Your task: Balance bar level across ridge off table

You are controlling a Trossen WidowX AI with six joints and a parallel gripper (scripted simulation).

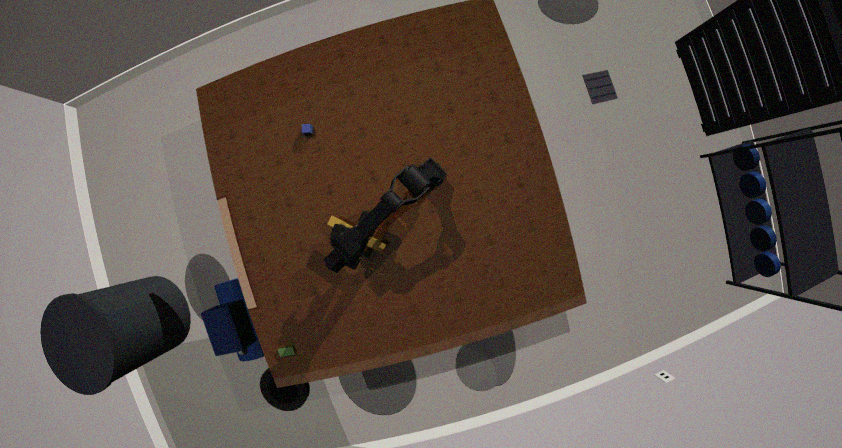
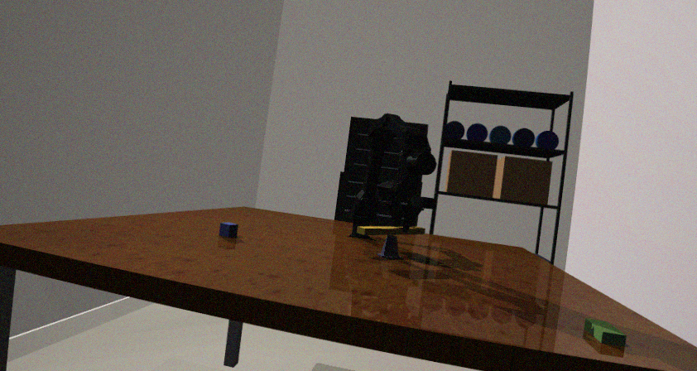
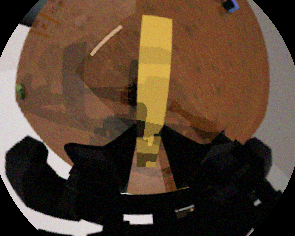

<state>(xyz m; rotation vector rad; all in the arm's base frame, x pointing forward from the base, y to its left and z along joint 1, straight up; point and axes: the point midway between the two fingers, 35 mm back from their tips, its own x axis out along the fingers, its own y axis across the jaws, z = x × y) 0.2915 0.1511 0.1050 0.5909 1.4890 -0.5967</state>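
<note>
My gripper tip is now 2 cm short of the yellow bar and 2 cm to the left of it. From my gripper tip the other things lie so: blue cube (11 cm ahead, 45 cm to the right, 5 cm below); green block (45 cm ahead, 35 cm to the left, 6 cm below).
</note>
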